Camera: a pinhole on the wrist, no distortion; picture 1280 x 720 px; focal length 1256.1 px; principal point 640.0 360.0 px. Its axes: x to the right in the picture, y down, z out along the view. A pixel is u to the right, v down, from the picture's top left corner.
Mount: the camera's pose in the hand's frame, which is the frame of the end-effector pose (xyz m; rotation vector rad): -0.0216 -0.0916 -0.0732 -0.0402 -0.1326 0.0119
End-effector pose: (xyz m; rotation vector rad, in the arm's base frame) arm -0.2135 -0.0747 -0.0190 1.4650 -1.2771 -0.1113
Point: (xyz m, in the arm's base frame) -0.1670 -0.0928 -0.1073
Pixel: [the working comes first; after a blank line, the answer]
In the camera's frame: 0.0162 -0.0112 0.0841

882.0 192.6
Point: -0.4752 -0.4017 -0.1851
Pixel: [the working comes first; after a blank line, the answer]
In the camera's frame: 0.1305 0.0353 0.5098

961.7 446.9
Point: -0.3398 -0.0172 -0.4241
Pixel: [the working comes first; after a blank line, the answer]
In the camera's frame: -0.2590 -0.1296 0.2990

outside the picture
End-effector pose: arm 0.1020 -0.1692 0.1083 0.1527 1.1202 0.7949
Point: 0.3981 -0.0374 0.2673
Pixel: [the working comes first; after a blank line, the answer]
In the camera's frame: 0.1041 0.1002 0.4268

946.4 654.9
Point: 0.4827 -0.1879 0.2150
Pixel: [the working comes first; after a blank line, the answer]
In the camera's frame: 0.0626 -0.0752 0.4324

821.7 141.4
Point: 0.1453 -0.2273 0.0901
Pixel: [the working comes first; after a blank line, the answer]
In the camera's frame: 0.0182 0.0159 0.0850

909.2 595.4
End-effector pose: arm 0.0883 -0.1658 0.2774 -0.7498 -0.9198 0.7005
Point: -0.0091 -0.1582 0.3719
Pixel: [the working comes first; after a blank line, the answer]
In the camera's frame: 0.0530 0.0310 0.1948

981.6 560.0
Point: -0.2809 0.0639 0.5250
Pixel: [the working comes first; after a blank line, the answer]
In the camera's frame: 0.2248 0.0698 0.5348

1168.1 523.9
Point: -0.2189 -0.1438 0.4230
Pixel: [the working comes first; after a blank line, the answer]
In the camera's frame: 0.0242 0.0327 0.4092

714.2 460.4
